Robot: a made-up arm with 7 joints. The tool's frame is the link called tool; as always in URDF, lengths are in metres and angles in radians. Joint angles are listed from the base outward.
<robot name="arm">
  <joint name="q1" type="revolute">
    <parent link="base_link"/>
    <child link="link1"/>
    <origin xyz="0 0 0.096" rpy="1.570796 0 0"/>
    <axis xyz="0 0 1"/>
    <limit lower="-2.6" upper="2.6"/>
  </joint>
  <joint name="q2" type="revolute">
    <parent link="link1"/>
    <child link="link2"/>
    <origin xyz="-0.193 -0.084 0.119" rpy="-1.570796 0 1.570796"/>
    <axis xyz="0 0 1"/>
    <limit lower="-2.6" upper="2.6"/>
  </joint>
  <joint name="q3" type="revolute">
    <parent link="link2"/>
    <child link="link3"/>
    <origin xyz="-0.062 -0.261 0.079" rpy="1.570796 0 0"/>
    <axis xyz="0 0 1"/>
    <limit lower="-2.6" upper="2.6"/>
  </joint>
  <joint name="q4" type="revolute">
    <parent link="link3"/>
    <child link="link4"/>
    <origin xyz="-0.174 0.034 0.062" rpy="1.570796 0 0"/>
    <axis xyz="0 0 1"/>
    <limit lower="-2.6" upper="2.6"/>
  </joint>
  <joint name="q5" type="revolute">
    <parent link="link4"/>
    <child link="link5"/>
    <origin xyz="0.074 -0.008 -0.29" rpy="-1.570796 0 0"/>
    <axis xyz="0 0 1"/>
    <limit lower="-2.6" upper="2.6"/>
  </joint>
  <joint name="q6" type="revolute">
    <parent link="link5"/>
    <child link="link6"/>
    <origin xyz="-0.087 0.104 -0.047" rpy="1.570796 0 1.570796"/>
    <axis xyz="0 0 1"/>
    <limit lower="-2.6" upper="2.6"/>
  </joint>
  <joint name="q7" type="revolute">
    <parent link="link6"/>
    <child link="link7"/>
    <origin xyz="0.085 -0.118 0.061" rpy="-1.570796 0 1.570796"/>
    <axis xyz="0 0 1"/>
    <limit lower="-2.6" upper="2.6"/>
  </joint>
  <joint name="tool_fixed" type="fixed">
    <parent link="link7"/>
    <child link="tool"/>
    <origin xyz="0.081 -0.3 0.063" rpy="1.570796 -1.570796 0"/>
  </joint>
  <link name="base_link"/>
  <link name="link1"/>
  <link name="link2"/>
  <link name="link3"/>
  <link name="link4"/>
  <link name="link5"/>
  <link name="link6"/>
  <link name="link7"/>
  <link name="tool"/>
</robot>
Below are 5 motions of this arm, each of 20 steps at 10 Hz.
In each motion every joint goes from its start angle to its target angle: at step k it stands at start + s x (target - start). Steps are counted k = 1, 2, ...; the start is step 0. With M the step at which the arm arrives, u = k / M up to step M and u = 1 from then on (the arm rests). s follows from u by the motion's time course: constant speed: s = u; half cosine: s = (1 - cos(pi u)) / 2; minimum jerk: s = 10 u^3 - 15 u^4 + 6 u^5.
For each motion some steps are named. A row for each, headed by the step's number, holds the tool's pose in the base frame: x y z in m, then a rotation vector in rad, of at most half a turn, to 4 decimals.
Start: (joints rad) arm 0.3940 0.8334 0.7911 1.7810 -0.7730 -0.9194 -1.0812
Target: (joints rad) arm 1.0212 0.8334 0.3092 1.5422 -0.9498 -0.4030 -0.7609
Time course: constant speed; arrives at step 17
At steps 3, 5, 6, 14, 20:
3: -0.4753 -0.4857 0.1165 -0.8134 0.0091 0.3087
5: -0.4923 -0.4840 0.0872 -0.7831 -0.0346 0.2942
6: -0.4996 -0.4828 0.0720 -0.7675 -0.0560 0.2880
14: -0.5275 -0.4699 -0.0552 -0.6323 -0.2165 0.2658
20: -0.5238 -0.4642 -0.1028 -0.5763 -0.2721 0.2701

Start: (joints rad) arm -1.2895 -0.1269 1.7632 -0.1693 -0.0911 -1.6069 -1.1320
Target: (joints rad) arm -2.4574 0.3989 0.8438 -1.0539 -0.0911 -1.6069 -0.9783
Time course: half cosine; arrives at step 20
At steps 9, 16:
9: -0.1360 -0.2738 0.4164 -1.6414 0.6967 -1.3539
16: 0.0178 -0.2484 0.4384 -2.3244 0.4221 -0.2434

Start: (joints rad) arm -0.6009 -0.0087 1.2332 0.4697 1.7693 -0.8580 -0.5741
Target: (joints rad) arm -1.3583 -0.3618 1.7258 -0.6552 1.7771 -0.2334 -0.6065
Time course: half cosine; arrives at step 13
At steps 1, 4, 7, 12, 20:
1: -0.7752 -0.2692 -0.2408 1.1230 -1.6231 -1.1662
4: -0.7547 -0.1704 -0.2164 0.7253 -1.8260 -1.1497
7: -0.6839 -0.0521 -0.2061 -0.0398 -2.0368 -1.0013
12: -0.6062 -0.0434 -0.2341 -1.0158 -2.0207 -0.5552
20: -0.6050 -0.0460 -0.2349 -1.0476 -2.0145 -0.5345

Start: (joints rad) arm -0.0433 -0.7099 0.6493 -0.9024 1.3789 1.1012 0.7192
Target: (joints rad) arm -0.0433 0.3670 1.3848 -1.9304 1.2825 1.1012 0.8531
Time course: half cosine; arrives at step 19
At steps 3, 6, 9, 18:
3: -0.5978 -0.0605 -0.4483 -0.8670 -0.8545 0.8677
6: -0.5397 -0.1161 -0.4785 -1.1754 -0.6695 0.8653
9: -0.4460 -0.2149 -0.5008 -1.5850 -0.4195 0.7762
18: -0.1918 -0.4714 -0.3936 -2.3678 -0.0199 0.1954

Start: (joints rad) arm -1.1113 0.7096 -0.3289 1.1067 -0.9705 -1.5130 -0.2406
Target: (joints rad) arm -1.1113 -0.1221 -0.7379 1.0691 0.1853 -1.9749 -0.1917
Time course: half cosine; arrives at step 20
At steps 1, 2, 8, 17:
1: 0.0342 -0.5141 0.5069 -1.4240 2.3469 -0.8310
2: 0.0326 -0.5202 0.5089 -1.4137 2.3450 -0.8554
8: -0.0158 -0.6225 0.5442 -1.2626 2.3209 -1.2896
17: -0.1719 -0.7482 0.5989 1.0388 -2.0572 1.8794

